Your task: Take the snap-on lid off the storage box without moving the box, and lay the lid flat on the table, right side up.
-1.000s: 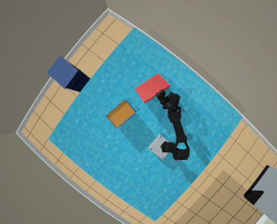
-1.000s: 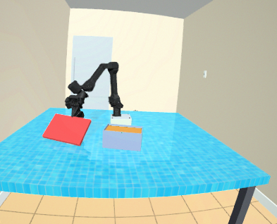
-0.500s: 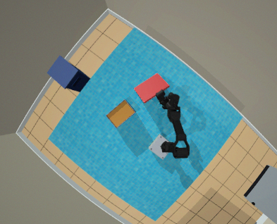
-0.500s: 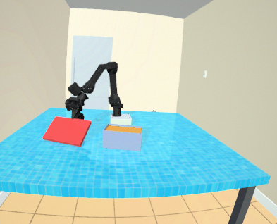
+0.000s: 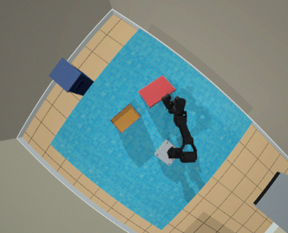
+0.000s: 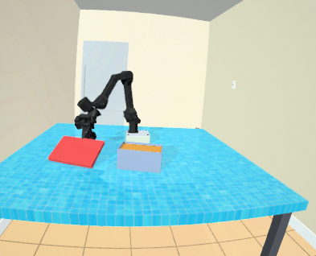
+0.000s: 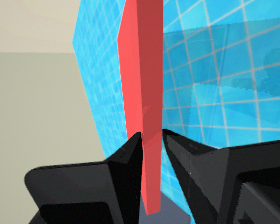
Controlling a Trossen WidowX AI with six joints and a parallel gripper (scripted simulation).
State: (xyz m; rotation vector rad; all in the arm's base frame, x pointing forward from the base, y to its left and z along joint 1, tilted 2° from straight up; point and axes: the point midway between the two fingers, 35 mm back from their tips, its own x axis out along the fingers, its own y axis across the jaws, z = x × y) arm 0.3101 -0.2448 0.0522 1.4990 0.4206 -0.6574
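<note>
The red lid is 70 mm ahead of my gripper tip, 20 mm to the right of it and 30 mm below it. From my gripper tip the other things lie so: storage box: 100 mm ahead, 300 mm to the left, 30 mm below.
</note>
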